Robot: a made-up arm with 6 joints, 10 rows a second.
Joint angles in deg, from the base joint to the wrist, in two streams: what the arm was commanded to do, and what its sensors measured. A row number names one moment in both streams.
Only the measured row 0 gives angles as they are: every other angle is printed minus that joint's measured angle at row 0.
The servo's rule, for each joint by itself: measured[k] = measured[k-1] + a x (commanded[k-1-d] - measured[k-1]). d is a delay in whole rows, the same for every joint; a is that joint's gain. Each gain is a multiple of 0.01, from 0.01 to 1. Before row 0 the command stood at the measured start. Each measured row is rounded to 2 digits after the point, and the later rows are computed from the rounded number. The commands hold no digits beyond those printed.
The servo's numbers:
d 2
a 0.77 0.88 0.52 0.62 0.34 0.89
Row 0, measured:
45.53 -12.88 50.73 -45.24 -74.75 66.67
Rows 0 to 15, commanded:
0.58 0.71 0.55 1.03 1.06 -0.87
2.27 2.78 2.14 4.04 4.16 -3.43
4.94 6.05 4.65 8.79 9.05 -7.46
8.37 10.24 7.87 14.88 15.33 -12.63
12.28 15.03 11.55 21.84 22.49 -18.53
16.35 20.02 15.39 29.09 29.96 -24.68
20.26 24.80 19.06 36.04 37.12 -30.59
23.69 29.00 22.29 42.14 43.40 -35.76
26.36 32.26 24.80 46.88 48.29 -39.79
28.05 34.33 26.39 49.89 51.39 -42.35
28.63 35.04 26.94 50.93 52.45 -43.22
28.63 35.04 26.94 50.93 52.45 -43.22
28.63 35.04 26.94 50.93 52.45 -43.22
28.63 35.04 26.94 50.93 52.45 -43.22
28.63 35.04 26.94 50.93 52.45 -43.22
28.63 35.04 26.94 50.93 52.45 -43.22
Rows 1 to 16, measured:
0.00 0.00 0.00 0.00 0.00 0.00
0.00 0.00 0.00 0.00 0.00 0.00
0.45 0.62 0.29 0.64 0.36 -0.77
1.85 2.52 1.25 2.75 1.65 -3.14
4.23 5.63 3.02 6.49 4.17 -6.98
7.42 9.69 5.54 11.69 7.96 -12.01
11.16 14.39 8.67 17.98 12.90 -17.81
15.16 19.34 12.16 24.87 18.70 -23.92
19.09 24.14 15.75 31.80 24.96 -29.86
22.63 28.42 19.15 38.21 31.23 -35.11
25.50 31.80 22.09 43.59 37.03 -39.28
27.46 34.03 24.33 47.50 41.91 -42.01
28.36 34.92 25.69 49.63 45.49 -43.09
28.57 35.03 26.34 50.44 47.86 -43.21
28.62 35.04 26.65 50.74 49.42 -43.22
28.63 35.04 26.80 50.86 50.45 -43.22

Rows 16 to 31, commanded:
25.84 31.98 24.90 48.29 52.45 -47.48
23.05 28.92 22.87 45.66 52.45 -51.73
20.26 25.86 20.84 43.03 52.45 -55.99
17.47 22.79 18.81 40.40 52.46 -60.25
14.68 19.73 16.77 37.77 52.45 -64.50
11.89 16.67 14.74 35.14 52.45 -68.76
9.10 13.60 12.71 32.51 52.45 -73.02
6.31 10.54 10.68 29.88 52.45 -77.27
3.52 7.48 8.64 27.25 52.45 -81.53
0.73 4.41 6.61 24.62 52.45 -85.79
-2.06 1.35 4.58 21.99 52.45 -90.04
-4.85 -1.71 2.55 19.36 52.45 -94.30
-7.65 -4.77 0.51 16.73 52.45 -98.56
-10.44 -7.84 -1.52 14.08 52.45 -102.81
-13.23 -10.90 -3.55 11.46 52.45 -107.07
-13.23 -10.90 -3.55 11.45 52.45 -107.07
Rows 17 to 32, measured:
28.63 35.04 26.87 50.90 51.13 -43.22
28.63 35.04 26.91 50.92 51.58 -43.22
26.48 32.35 25.86 49.29 51.88 -47.01
23.84 29.33 24.31 47.04 52.07 -51.21
21.08 26.28 22.51 44.55 52.20 -55.46
18.30 23.21 20.59 41.98 52.29 -59.72
15.51 20.15 18.60 39.37 52.34 -63.97
12.72 17.09 16.59 36.75 52.38 -68.23
9.93 14.02 14.57 34.12 52.40 -72.49
7.14 10.96 12.55 31.49 52.42 -76.74
4.35 7.90 10.52 28.86 52.43 -81.00
1.56 4.83 8.49 26.23 52.44 -85.26
-1.23 1.77 6.46 23.60 52.44 -89.51
-4.02 -1.29 4.43 20.97 52.44 -93.77
-6.82 -4.35 2.39 18.34 52.44 -98.03
-9.61 -7.42 0.36 15.70 52.44 -102.28

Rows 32 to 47, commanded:
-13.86 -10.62 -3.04 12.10 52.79 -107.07
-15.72 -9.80 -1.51 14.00 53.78 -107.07
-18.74 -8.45 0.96 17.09 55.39 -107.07
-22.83 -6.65 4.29 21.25 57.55 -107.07
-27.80 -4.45 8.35 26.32 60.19 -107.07
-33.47 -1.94 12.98 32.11 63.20 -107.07
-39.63 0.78 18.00 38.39 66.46 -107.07
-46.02 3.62 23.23 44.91 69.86 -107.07
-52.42 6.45 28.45 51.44 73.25 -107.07
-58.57 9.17 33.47 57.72 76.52 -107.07
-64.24 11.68 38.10 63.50 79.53 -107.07
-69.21 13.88 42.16 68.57 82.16 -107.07
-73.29 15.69 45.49 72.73 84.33 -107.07
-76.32 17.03 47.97 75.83 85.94 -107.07
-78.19 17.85 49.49 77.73 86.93 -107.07
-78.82 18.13 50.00 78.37 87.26 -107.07
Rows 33 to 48, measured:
-12.40 -10.48 -1.67 13.07 52.44 -106.54
-13.04 -10.85 -2.65 12.07 52.44 -107.01
-13.67 -10.65 -2.85 12.09 52.56 -107.06
-15.25 -9.90 -2.15 13.27 52.97 -107.07
-17.94 -8.62 -0.53 15.64 53.79 -107.07
-21.71 -6.89 1.98 19.12 55.07 -107.07
-26.40 -4.74 5.29 23.58 56.81 -107.07
-31.84 -2.28 9.29 28.87 58.98 -107.07
-37.84 0.41 13.82 34.77 61.52 -107.07
-44.14 3.23 18.71 41.06 64.36 -107.07
-50.52 6.06 23.77 47.50 67.38 -107.07
-56.72 8.80 28.81 53.84 70.49 -107.07
-62.51 11.33 33.64 59.83 73.56 -107.07
-67.67 13.57 38.07 65.25 76.48 -107.07
-72.00 15.44 41.93 69.89 79.15 -107.07
-75.33 16.84 45.07 73.57 81.46 -107.07

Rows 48 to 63, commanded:
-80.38 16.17 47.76 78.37 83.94 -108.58
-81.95 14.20 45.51 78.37 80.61 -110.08
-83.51 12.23 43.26 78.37 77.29 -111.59
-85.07 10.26 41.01 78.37 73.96 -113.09
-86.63 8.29 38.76 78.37 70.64 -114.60
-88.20 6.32 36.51 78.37 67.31 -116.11
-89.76 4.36 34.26 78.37 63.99 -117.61
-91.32 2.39 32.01 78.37 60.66 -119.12
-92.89 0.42 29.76 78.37 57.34 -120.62
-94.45 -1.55 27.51 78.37 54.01 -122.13
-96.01 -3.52 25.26 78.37 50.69 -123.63
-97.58 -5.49 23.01 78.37 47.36 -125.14
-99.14 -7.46 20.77 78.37 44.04 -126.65
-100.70 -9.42 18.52 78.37 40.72 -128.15
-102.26 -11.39 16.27 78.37 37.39 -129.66
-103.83 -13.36 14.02 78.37 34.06 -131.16
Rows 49 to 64, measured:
-77.53 17.73 47.37 76.15 83.32 -107.07
-78.52 18.08 48.74 77.53 84.66 -107.07
-79.95 16.40 48.23 78.05 84.42 -108.41
-81.49 14.46 46.82 78.25 83.12 -109.90
-83.05 12.50 44.97 78.32 81.14 -111.40
-84.61 10.53 42.91 78.35 78.70 -112.90
-86.17 8.56 40.75 78.36 75.96 -114.41
-87.73 6.59 38.55 78.37 73.02 -115.92
-89.29 4.63 36.32 78.37 69.95 -117.42
-90.85 2.66 34.08 78.37 66.79 -118.93
-92.42 0.69 31.83 78.37 63.58 -120.43
-93.98 -1.28 29.58 78.37 60.33 -121.94
-95.54 -3.25 27.33 78.37 57.05 -123.44
-97.11 -5.22 25.08 78.37 53.76 -124.95
-98.67 -7.19 22.84 78.37 50.46 -126.46
-100.23 -9.15 20.59 78.37 47.15 -127.96

